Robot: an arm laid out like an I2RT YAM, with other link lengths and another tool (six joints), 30 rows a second.
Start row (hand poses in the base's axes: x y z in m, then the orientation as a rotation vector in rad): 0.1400 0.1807 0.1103 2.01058 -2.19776 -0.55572
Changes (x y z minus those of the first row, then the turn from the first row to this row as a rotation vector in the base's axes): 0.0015 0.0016 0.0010 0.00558 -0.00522 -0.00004; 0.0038 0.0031 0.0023 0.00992 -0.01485 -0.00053; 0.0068 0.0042 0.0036 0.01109 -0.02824 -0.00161; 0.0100 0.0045 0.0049 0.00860 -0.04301 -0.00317; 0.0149 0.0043 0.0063 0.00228 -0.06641 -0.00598; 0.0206 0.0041 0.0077 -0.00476 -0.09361 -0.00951; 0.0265 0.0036 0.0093 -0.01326 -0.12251 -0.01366; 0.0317 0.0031 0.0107 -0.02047 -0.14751 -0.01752; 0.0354 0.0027 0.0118 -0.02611 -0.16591 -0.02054; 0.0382 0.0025 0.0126 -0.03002 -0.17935 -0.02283; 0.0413 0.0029 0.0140 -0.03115 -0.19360 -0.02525
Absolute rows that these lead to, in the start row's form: 0.1415 0.1823 0.1113 2.01701 -2.20166 -0.55787; 0.1438 0.1838 0.1126 2.02558 -2.20836 -0.55464; 0.1468 0.1849 0.1139 2.03470 -2.21733 -0.54423; 0.1500 0.1852 0.1152 2.04249 -2.22696 -0.52807; 0.1549 0.1850 0.1166 2.05318 -2.24208 -0.49937; 0.1606 0.1848 0.1180 2.06524 -2.25978 -0.46603; 0.1665 0.1843 0.1196 2.07683 -2.27858 -0.42895; 0.1717 0.1838 0.1210 2.08638 -2.29494 -0.39670; 0.1754 0.1834 0.1221 2.09289 -2.30697 -0.37236; 0.1782 0.1832 0.1229 -2.09354 2.31135 0.35403; 0.1813 0.1836 0.1243 -2.08669 2.30650 0.33675
